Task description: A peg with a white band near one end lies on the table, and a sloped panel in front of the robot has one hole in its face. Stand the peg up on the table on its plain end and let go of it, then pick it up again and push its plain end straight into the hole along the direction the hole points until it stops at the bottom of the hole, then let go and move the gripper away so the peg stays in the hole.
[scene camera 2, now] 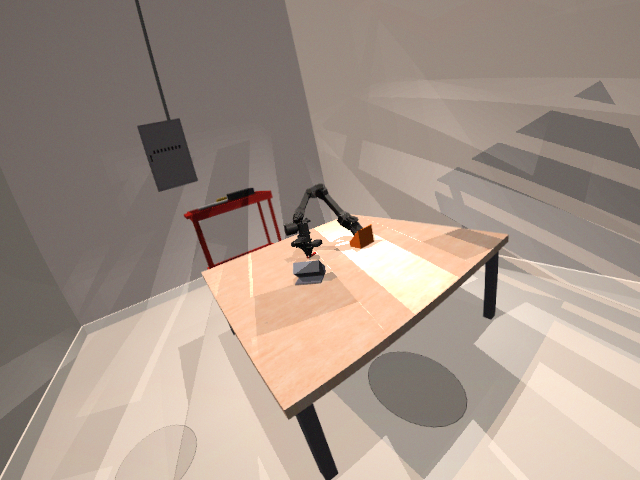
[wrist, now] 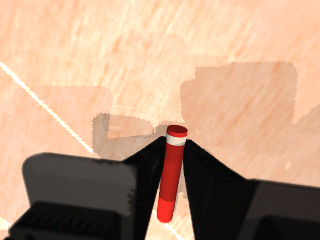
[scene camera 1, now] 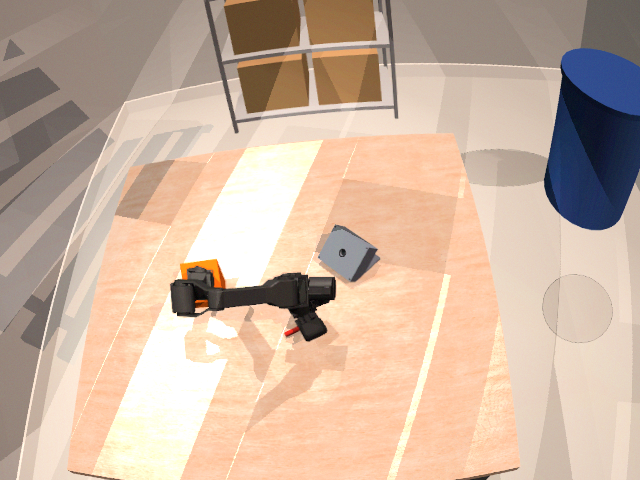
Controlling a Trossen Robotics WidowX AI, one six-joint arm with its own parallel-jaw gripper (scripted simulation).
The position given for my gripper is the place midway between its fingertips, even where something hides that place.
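Note:
I see my gripper [scene camera 1: 307,324] and a grey sloped panel [scene camera 1: 354,264]. My gripper [wrist: 174,143] is visible to me in the wrist view as well, and my gripper carries a red peg [wrist: 176,135].

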